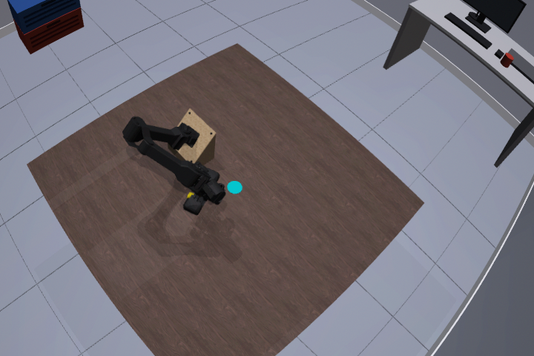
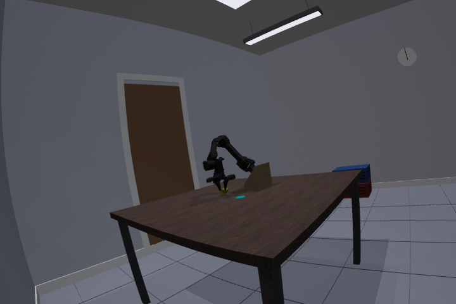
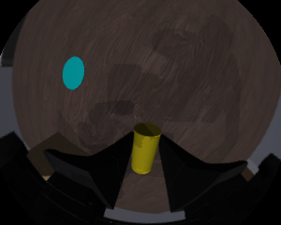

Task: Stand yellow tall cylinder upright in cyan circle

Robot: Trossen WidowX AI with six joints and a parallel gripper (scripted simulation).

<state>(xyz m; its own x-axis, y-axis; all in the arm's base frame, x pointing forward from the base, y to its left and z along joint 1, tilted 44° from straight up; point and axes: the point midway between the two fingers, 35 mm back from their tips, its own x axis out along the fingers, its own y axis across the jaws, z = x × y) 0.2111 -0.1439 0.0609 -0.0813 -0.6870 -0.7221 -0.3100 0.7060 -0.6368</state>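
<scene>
The cyan circle lies 30 mm ahead of my gripper tip, 160 mm to the left of it and 30 mm below it. Also, from my gripper tip: yellow tall cylinder: 20 mm behind, 10 mm to the right.
</scene>
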